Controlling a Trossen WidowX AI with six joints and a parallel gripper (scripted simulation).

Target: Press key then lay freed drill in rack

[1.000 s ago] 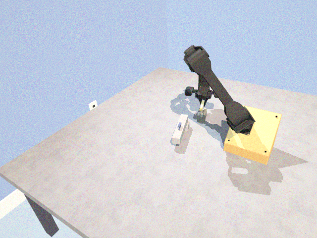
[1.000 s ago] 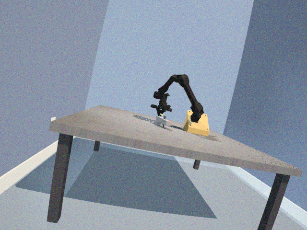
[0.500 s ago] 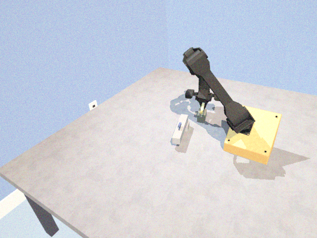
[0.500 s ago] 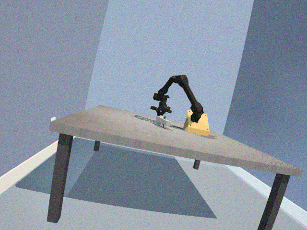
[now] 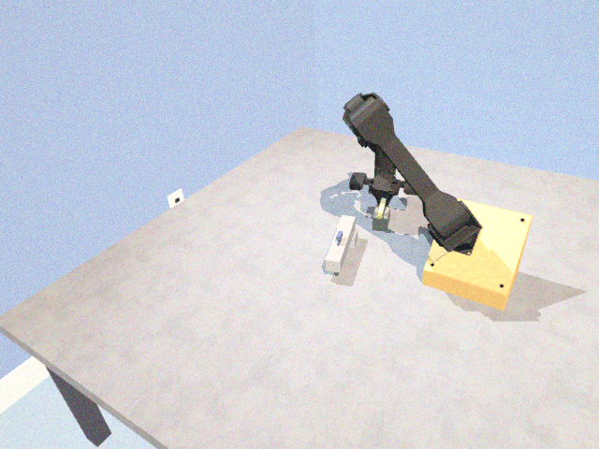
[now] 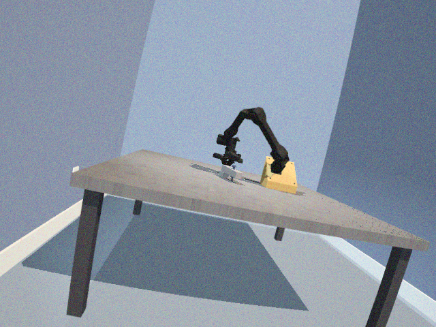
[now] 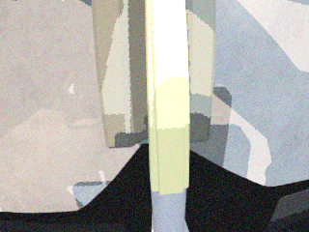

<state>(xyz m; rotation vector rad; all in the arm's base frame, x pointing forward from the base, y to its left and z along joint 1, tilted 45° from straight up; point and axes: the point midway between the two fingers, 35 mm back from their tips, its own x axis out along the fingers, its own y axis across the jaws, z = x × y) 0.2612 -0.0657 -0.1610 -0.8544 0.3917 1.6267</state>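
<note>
Right now the drill is 10 mm behind my gripper tip, 40 mm to the left of it and 30 mm above it. Round my gripper tip: housing: 230 mm to the left, 20 mm above; blue key: 10 mm behind, 250 mm to the left, 40 mm above.
</note>
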